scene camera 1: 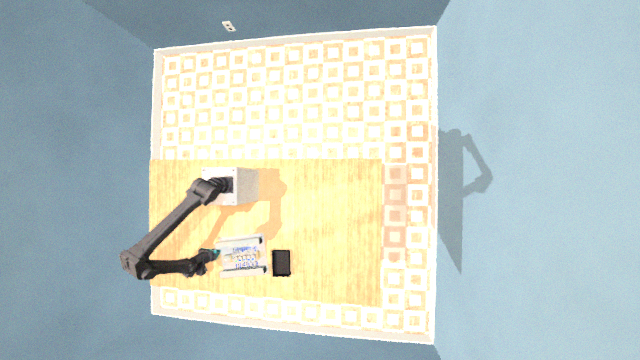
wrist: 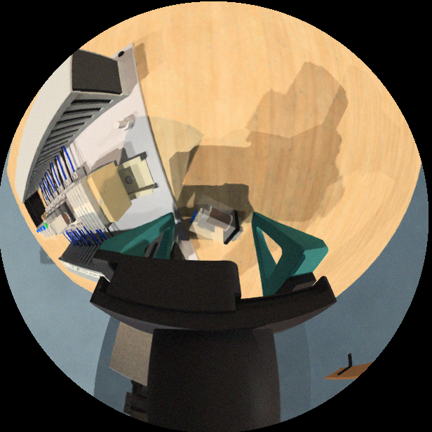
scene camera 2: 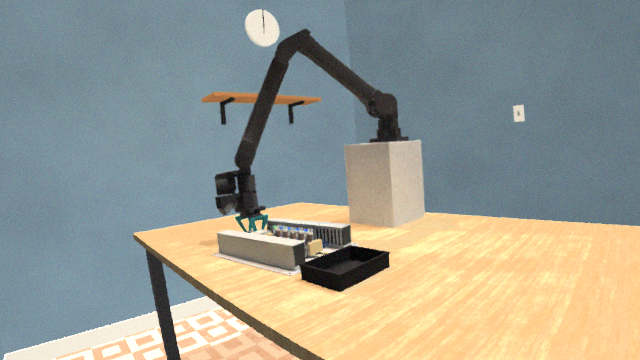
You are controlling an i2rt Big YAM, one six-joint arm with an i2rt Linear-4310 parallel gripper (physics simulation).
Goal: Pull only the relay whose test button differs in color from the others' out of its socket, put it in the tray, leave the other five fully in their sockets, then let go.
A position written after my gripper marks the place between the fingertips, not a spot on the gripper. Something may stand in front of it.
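There's a relay panel [wrist: 100,143] here, and a beige block [wrist: 104,183] too, and I can also see my gripper [wrist: 212,217].
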